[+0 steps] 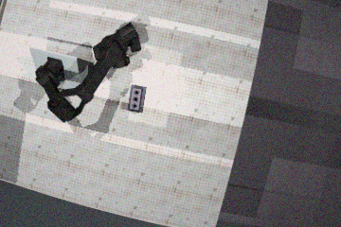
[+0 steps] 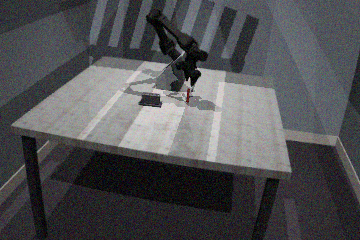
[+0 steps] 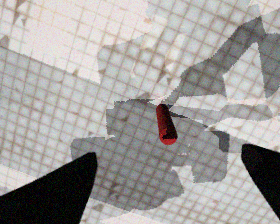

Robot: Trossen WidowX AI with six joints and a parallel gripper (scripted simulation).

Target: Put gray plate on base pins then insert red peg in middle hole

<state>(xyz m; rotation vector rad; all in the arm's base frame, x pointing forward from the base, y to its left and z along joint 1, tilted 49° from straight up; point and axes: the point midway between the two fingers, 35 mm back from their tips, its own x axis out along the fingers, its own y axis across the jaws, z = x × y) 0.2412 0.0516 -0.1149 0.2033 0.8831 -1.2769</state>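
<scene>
Now: the red peg 7 cm below my gripper tip. From my gripper tip the other things lie so: base (19 cm to the right, 10 cm below, 10 cm ahead); gray plate (19 cm to the right, 10 cm ahead, 6 cm below).
</scene>
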